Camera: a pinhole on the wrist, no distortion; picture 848 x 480 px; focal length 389.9 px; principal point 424.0 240.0 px. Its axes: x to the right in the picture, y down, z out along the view. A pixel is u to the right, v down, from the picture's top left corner.
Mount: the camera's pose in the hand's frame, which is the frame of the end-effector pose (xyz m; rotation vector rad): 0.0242 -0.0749 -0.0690 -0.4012 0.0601 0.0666
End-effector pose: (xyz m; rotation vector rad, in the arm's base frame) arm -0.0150 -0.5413 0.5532 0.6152 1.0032 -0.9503
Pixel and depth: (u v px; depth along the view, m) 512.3 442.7 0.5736
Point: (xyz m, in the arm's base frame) 0.5384 -0.6622 0.5608
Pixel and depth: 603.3 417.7 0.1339
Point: 0.0470 -0.5770 0.4864
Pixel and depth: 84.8 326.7 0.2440
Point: 0.0617 -0.5652 0.7810
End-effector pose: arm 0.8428 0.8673 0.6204 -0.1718 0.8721 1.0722
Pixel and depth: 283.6 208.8 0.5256
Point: 0.9879 1.0432 1.0335
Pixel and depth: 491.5 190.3 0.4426
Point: 1.0153 1.1628 0.7831
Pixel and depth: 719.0 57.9 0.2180
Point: 1.0284 1.0557 0.5625
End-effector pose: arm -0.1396 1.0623 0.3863 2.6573 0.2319 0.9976
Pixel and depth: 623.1 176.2 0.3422
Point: 0.1929 1.0462 0.3436
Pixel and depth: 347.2 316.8 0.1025
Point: -0.1226 1.0764 0.3716
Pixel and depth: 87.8 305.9 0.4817
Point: -0.1644 0.7316 -0.0563
